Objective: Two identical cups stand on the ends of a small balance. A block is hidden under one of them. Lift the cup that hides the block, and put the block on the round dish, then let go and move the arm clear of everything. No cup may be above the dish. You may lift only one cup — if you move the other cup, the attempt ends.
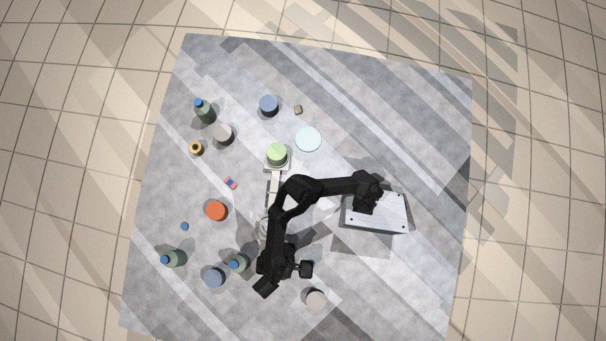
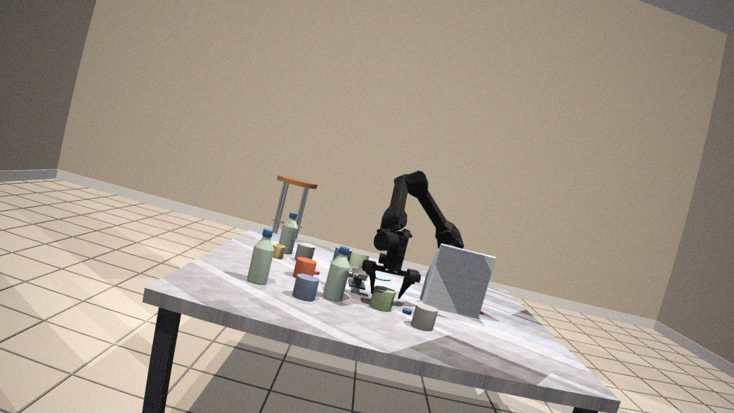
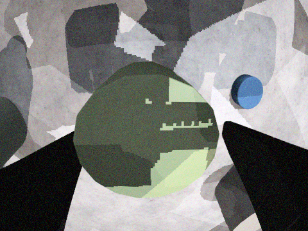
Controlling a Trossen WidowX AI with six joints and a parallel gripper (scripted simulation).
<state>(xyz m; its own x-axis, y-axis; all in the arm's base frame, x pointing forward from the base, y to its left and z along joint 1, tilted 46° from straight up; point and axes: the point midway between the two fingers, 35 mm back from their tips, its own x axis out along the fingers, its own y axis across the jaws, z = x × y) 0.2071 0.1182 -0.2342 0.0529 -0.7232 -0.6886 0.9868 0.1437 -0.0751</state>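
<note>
Right now the grey block is 12 cm to the right of my gripper tip, 9 cm ahead of it and 4 cm above it. The rest, counted from my gripper tip: light blue round dish (48 cm to the right, 4 cm below, 3 cm ahead); then orange cylinder (30 cm ahead, 14 cm to the right, 1 cm below); then pink-blue eraser (28 cm ahead, 24 cm to the right, 4 cm below).
</note>
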